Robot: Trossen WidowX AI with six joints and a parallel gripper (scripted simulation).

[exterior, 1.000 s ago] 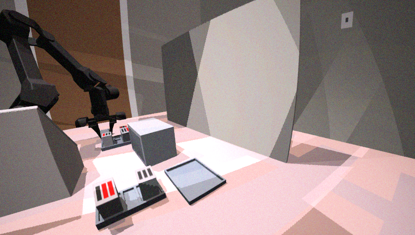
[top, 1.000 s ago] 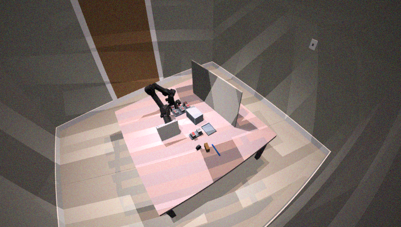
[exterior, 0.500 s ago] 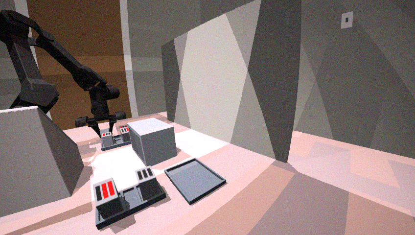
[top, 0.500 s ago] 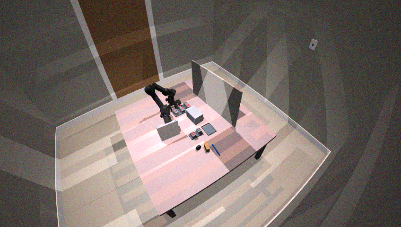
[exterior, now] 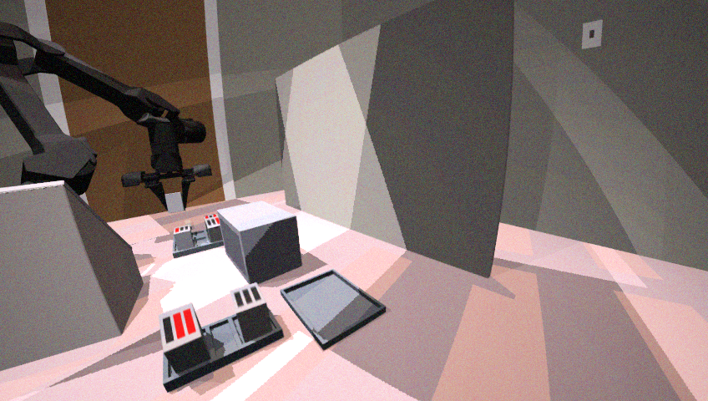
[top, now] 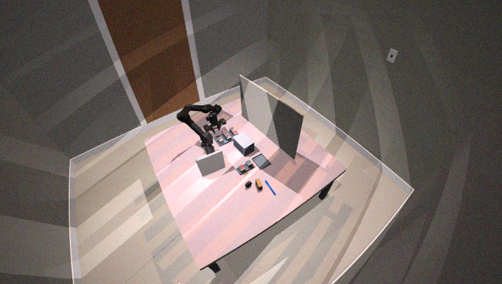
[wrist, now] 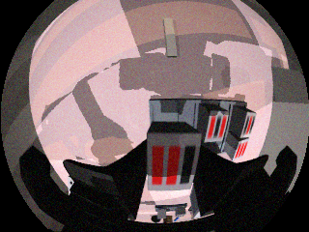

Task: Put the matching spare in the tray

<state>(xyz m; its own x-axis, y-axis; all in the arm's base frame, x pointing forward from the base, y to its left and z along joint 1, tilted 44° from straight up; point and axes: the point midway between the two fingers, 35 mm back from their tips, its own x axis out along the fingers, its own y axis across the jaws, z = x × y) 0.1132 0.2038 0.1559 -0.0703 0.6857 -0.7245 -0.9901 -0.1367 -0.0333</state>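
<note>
Right now the flat grey tray is 24 cm ahead of my gripper tip, 38 cm to the right of it and 8 cm below it. Round my gripper tip: grey spare: 3 cm above; then tall grey panel: 40 cm ahead, 13 cm to the right, 14 cm above; then mounted unit: 17 cm ahead, 18 cm to the right, 4 cm below.
</note>
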